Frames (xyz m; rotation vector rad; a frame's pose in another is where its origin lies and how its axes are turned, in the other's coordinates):
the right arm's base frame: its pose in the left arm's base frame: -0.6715 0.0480 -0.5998 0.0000 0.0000 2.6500
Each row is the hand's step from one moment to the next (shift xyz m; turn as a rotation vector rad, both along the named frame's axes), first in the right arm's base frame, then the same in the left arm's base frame.
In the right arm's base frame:
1: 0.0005 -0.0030 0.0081 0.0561 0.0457 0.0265
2: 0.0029 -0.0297 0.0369 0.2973 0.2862 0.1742
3: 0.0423 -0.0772 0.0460 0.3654 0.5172 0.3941
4: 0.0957 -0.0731 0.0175 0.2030 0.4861 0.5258
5: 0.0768 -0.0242 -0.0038 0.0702 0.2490 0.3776
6: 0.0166 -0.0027 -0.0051 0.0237 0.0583 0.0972
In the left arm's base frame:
1: 0.0010 0.0029 0.0081 -0.0710 -0.0138 0.0265
2: 0.0115 0.0276 0.0369 -0.3972 -0.1120 0.1742
3: -0.0009 0.0880 0.0460 -0.5663 -0.2835 0.3941
4: -0.0499 0.1096 0.0175 -0.4084 -0.3327 0.5258
5: -0.0563 0.0576 -0.0038 -0.1794 -0.1864 0.3776
6: -0.0134 0.0102 -0.0051 -0.0484 -0.0402 0.0972

